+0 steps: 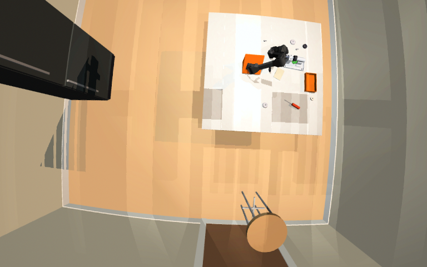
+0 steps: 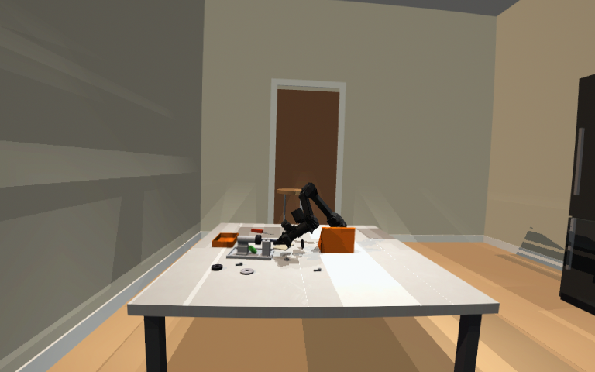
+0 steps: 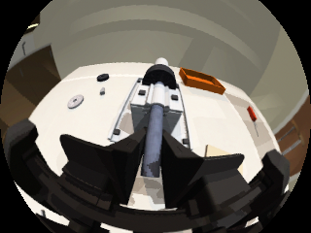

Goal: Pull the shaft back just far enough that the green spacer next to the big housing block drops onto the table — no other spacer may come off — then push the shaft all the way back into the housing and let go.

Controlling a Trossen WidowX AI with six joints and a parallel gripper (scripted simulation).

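My gripper tip is now 2 cm short of the grey shaft and 2 cm below it. The rest, counted from my gripper tip: green spacer: 11 cm ahead, 4 cm below; then yellow note: 4 cm behind, 16 cm to the right, 6 cm below; then dark ring: 7 cm ahead, 2 cm above.
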